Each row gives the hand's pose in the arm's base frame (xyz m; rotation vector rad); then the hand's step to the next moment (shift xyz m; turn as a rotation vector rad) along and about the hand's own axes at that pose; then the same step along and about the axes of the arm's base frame.
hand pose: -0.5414 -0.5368 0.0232 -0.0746 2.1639 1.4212
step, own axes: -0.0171 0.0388 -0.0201 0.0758 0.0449 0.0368
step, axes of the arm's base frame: -0.0066 -0.0044 0.0463 -0.0643 0.0700 -0.0088
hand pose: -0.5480 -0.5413 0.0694 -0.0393 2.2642 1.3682
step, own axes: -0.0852 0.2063 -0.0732 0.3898 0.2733 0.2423
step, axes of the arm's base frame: -0.0095 0.0222 0.2337 -0.3213 0.4257 -0.0303
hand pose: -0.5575 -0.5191 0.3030 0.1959 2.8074 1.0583
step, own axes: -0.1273 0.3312 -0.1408 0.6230 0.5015 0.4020
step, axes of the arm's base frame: 0.1254 0.1344 0.3346 -0.5062 0.7380 -0.0165
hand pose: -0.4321 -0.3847 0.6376 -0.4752 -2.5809 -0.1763
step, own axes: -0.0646 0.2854 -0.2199 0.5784 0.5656 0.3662
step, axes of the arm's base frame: 0.2571 0.1997 0.1673 -0.4303 0.7767 -0.0058
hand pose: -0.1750 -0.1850 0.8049 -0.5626 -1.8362 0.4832
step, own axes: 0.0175 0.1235 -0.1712 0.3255 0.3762 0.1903
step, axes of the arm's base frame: 0.1751 0.1192 -0.0041 -0.2188 0.4846 -0.0317
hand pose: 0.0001 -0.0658 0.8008 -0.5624 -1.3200 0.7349
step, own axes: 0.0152 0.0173 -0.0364 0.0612 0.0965 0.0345
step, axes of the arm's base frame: 0.0344 0.0243 -0.0092 -0.0440 0.1081 -0.0252
